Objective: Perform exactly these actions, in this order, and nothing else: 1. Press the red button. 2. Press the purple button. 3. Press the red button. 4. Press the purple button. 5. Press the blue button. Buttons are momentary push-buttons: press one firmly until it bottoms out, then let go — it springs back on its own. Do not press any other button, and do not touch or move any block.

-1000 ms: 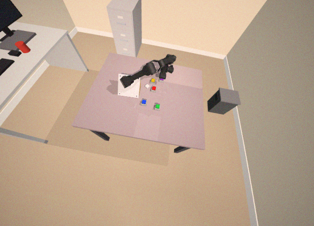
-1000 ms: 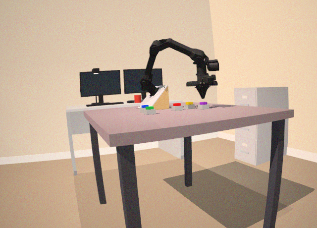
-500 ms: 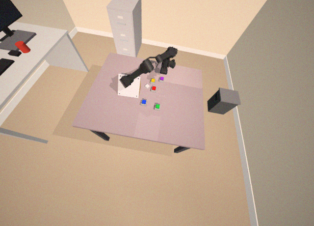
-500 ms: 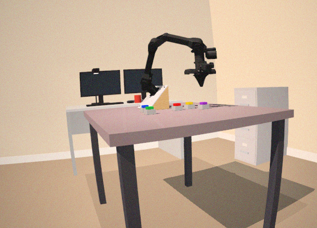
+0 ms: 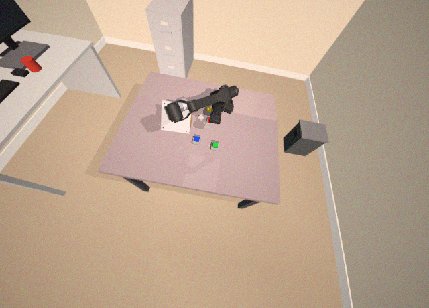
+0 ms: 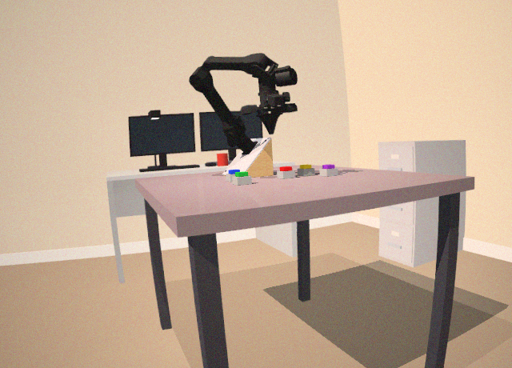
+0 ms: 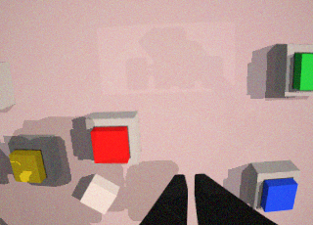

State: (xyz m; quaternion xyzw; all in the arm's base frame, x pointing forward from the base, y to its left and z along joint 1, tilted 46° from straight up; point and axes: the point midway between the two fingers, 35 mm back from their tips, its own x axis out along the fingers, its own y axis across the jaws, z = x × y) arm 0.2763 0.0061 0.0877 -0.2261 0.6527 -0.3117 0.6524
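My gripper tip is 11 cm past the blue button, 9 cm to the left of it and 12 cm above it. From my gripper tip the other things lie so: green button: 2 cm ahead, 13 cm to the right, 12 cm below; then yellow button: 4 cm behind, 16 cm to the left, 12 cm below; then red button: 3 cm behind, 7 cm to the left, 12 cm below.
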